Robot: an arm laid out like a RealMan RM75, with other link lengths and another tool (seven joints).
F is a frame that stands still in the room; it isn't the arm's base.
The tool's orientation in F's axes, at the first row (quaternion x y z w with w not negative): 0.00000, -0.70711, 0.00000, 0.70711
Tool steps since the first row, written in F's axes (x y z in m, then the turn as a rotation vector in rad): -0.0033, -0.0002, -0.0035, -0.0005, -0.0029, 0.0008; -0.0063, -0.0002, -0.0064, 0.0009, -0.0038, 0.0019; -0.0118, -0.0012, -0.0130, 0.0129, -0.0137, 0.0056; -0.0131, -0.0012, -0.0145, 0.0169, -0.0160, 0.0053; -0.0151, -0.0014, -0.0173, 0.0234, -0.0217, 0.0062
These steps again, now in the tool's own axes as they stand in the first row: -0.0035, -0.0002, 0.0033, 0.0008, -0.0029, 0.0005; -0.0064, -0.0002, 0.0063, 0.0019, -0.0038, -0.0009; -0.0130, -0.0012, 0.0118, 0.0056, -0.0137, -0.0129; -0.0145, -0.0012, 0.0131, 0.0053, -0.0160, -0.0169; -0.0173, -0.0014, 0.0151, 0.0062, -0.0217, -0.0234
